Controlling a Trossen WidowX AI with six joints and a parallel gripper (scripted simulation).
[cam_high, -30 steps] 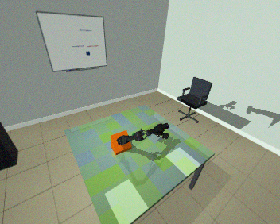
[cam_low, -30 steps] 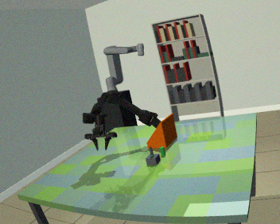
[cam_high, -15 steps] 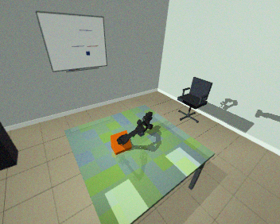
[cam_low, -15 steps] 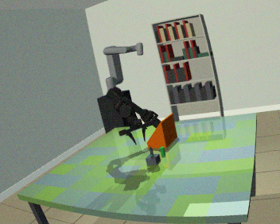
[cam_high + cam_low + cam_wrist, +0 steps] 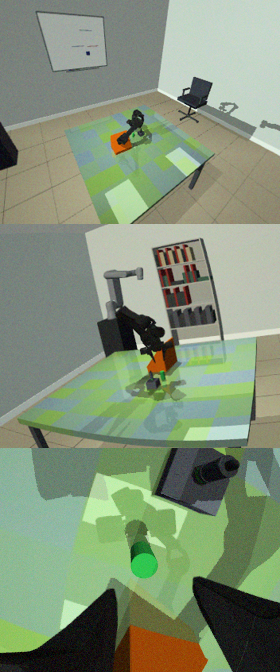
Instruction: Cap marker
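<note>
The green marker cap lies 90 mm below my gripper tip and 10 mm behind it. From my gripper tip the other things lie so: holder block 90 mm below, 90 mm ahead, 20 mm to the right.
</note>
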